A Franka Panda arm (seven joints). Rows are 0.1 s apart.
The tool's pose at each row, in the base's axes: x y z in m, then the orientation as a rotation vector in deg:
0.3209 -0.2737 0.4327 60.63 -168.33 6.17
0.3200 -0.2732 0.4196 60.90 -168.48 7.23
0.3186 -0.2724 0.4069 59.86 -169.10 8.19
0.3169 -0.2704 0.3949 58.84 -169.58 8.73
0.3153 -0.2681 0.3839 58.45 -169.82 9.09
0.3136 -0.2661 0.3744 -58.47 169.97 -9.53
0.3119 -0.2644 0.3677 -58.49 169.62 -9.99
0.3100 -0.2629 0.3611 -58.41 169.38 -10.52
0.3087 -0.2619 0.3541 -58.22 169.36 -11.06
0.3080 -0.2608 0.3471 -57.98 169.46 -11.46
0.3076 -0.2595 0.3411 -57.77 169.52 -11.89
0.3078 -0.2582 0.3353 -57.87 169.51 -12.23
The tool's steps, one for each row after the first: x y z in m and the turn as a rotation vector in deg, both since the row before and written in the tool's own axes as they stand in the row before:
-0.0001 0.0017 0.0130 0.73 -0.03 -0.11
0.0001 0.0024 0.0126 0.65 -0.02 0.77
-0.0004 0.0036 0.0117 0.35 0.01 0.72
-0.0006 0.0038 0.0107 0.25 -0.02 0.29
-0.0002 0.0035 0.0092 0.32 -0.07 0.03
0.0001 0.0030 0.0064 0.39 -0.19 -0.07
0.0004 0.0030 0.0063 0.40 -0.10 0.01
0.0002 0.0024 0.0068 0.34 0.07 0.11
-0.0003 0.0021 0.0068 0.22 0.13 0.16
-0.0007 0.0020 0.0058 0.25 0.11 0.14
-0.0011 0.0016 0.0056 0.19 0.11 -0.07

